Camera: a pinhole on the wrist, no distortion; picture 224 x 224 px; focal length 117.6 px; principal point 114.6 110.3 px. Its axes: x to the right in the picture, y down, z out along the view. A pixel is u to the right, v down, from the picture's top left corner.
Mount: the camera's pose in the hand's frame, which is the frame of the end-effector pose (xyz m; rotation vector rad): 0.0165 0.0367 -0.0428 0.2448 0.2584 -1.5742
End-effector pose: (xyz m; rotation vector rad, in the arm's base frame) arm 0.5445 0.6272 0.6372 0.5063 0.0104 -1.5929
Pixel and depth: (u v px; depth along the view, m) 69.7 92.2 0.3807
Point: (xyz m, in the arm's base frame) 0.4839 0.5444 0.9938
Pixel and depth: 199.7 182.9 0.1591
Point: 0.4044 0.5106 0.6276
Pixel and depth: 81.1 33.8 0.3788
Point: 0.4571 0.7294 1.0352
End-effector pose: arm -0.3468 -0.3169 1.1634 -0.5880 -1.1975 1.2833
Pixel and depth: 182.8 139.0 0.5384
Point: -0.5269 -0.3919 1.7154
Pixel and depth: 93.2 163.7 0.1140
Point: -0.4294 -0.2666 1.1937
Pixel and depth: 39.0 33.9 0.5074
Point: -0.8716 -0.6954 1.0749
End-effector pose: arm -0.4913 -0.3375 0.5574 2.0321 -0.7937 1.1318
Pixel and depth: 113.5 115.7 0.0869
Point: -0.4710 -0.3787 0.5626
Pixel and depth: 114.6 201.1 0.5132
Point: -0.0012 -0.6821 0.7138
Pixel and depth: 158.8 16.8 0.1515
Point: -0.4489 -0.3477 0.4158
